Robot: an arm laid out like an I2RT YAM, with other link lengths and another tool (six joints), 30 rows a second.
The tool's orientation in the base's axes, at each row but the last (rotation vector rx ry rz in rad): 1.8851, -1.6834, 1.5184; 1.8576, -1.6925, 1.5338; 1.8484, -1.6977, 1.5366; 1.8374, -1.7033, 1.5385; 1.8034, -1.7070, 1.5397; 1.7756, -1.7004, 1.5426; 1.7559, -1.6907, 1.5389; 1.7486, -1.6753, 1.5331; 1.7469, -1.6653, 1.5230
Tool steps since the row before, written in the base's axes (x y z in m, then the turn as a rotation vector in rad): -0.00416, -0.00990, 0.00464, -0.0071, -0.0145, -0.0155; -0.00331, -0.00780, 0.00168, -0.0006, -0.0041, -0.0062; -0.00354, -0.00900, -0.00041, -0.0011, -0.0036, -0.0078; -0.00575, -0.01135, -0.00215, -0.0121, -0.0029, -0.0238; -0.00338, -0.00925, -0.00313, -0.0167, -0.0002, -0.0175; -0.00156, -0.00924, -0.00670, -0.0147, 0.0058, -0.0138; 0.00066, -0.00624, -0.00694, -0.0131, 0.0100, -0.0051; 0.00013, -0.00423, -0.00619, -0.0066, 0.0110, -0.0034; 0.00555, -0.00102, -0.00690, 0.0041, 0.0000, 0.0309
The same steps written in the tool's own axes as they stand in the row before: 0.01043, 0.00461, 0.00261, -0.0015, 0.0178, 0.0134; 0.00673, 0.00447, 0.00307, -0.0021, 0.0047, 0.0054; 0.00592, 0.00599, 0.00477, -0.0035, 0.0057, 0.0054; 0.00649, 0.00932, 0.00612, -0.0139, 0.0222, 0.0061; 0.00387, 0.00707, 0.00647, -0.0096, 0.0222, -0.0010; 0.00050, 0.00716, 0.00901, -0.0107, 0.0170, -0.0061; -0.00211, 0.00445, 0.00796, -0.0066, 0.0104, -0.0121; -0.00263, 0.00390, 0.00584, -0.0073, 0.0039, -0.0104; -0.00625, -0.00142, 0.00620, 0.0240, -0.0170, -0.0104
